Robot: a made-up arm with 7 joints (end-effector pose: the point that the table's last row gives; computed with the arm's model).
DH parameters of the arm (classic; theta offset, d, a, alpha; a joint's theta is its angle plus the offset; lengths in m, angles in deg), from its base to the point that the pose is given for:
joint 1: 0 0.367 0 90
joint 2: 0 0.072 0 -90
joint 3: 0 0.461 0.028 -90
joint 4: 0 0.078 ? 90
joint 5: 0 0.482 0 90
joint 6: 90 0.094 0.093 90
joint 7: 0 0.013 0 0
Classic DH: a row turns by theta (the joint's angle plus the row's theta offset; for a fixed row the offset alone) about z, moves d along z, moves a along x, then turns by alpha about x.
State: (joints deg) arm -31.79 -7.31 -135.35 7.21 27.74 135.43 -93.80
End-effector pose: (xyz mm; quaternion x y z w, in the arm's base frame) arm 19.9 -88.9 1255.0 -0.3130 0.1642 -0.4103 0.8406
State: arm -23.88 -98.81 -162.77 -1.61 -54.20 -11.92 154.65
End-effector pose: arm 900.6 -450.3 139.9 -0.0183 0.3102 0.8892 0.3358
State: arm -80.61 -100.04 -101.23 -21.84 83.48 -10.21 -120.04
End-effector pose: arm 188.1 -962.4 73.4 -0.8340 -0.4997 0.1174 0.2025
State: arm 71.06 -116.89 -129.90 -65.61 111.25 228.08 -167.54
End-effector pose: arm 72.6 437.8 -237.5 0.0954 0.1893 0.9147 0.3442
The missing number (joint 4, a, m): -0.029
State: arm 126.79 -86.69 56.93 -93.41 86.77 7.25 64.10
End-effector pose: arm 113.6 671.6 757.2 -0.0406 -0.2178 0.7230 0.6543
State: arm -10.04 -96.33 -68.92 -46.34 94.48 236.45 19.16
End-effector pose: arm 805.5 63.5 219.3 0.5122 0.2555 -0.7676 0.2884
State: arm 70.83 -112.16 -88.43 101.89 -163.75 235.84 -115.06
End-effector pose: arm 631.8 200.5 31.1 0.1327 -0.6900 -0.0953 0.7051
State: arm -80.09 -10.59 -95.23 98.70 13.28 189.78 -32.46
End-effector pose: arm -469.9 -107.8 776.1 -0.0275 0.0112 -0.2561 0.9662
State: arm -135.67 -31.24 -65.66 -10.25 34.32 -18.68 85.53
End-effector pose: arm -425.1 -347.4 1238.0 -0.4176 -0.7845 0.2395 0.3910
